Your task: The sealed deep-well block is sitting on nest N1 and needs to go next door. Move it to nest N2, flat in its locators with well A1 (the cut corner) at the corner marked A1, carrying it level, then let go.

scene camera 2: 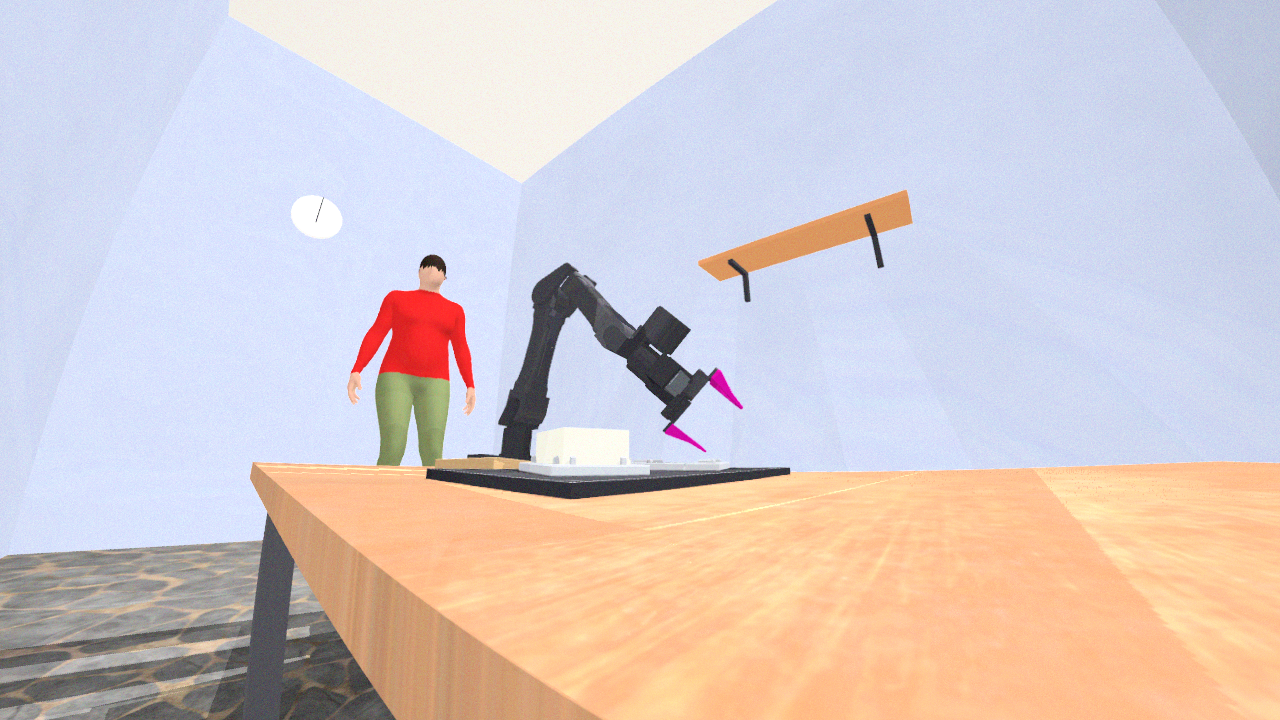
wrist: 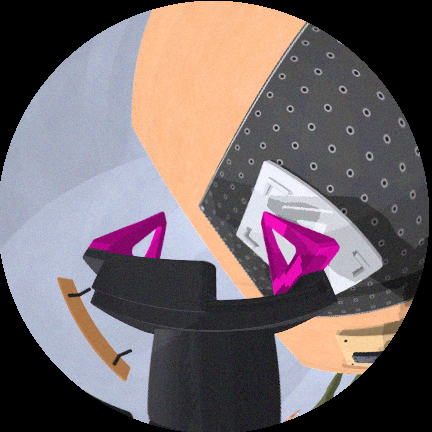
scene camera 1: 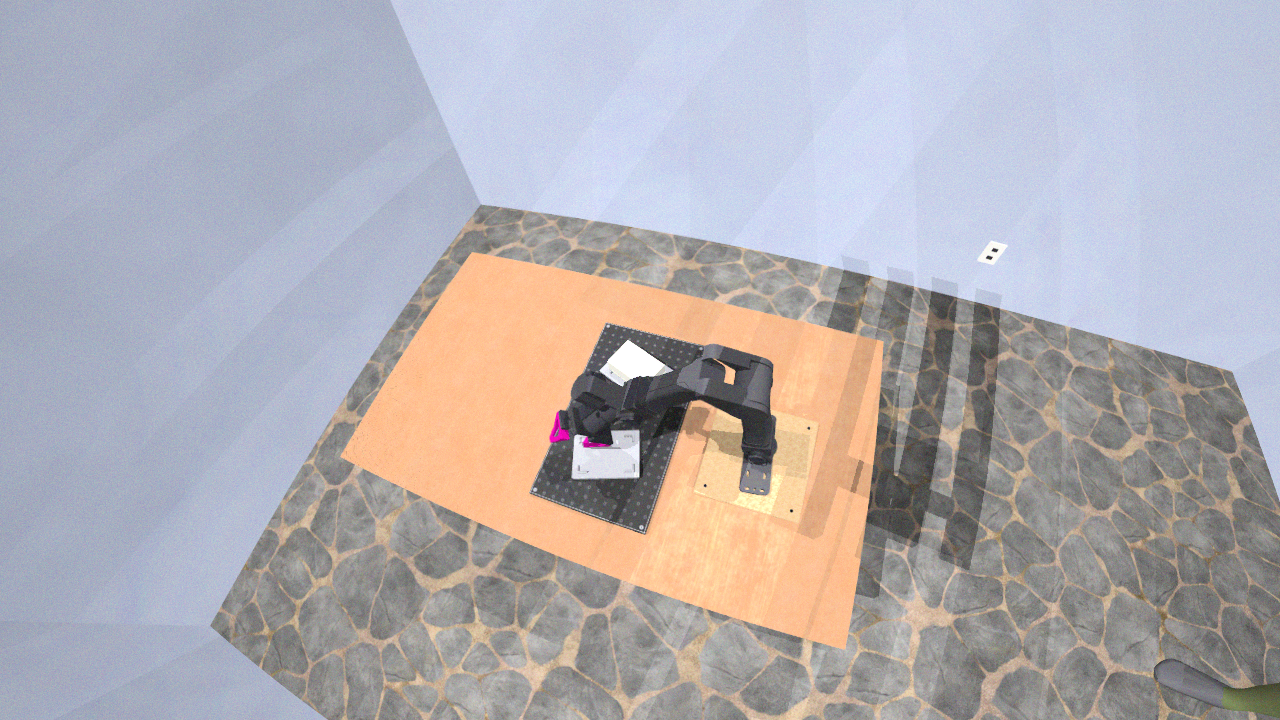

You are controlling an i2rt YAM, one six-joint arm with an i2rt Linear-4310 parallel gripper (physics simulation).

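Note:
The white deep-well block sits on its nest plate at one end of the black perforated board. In scene camera 1 the arm hides part of the block and nest; its cut corner cannot be made out. The other nest, a light grey plate with raised corner locators, holds no block. My gripper is open and empty, with magenta fingers. It is tilted and hangs above the board's far side from the arm base, near the empty nest. The block does not show in the wrist view.
The black board lies on the wooden table. The arm base stands on a pale mounting plate. A wall shelf and a standing person are in the background.

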